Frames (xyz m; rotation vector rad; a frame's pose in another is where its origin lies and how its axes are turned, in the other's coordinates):
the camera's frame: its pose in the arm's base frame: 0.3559 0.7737 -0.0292 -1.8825 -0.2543 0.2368
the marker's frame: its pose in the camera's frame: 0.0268 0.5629 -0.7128 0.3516 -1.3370 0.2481
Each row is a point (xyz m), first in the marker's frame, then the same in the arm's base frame.
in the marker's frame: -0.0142 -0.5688 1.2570
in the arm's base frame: -0.3711 0.1585 0.6018
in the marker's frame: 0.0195 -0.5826 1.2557
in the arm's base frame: -0.3678 0.1948 0.6038
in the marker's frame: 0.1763 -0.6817 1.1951
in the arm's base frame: -0.2894 0.3721 0.6257
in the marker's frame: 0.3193 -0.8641 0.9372
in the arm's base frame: 0.0033 0.5551 0.6589
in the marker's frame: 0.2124 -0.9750 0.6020
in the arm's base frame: 0.3632 0.4759 0.6753
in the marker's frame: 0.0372 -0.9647 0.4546
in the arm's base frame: 0.5113 0.3011 0.6673
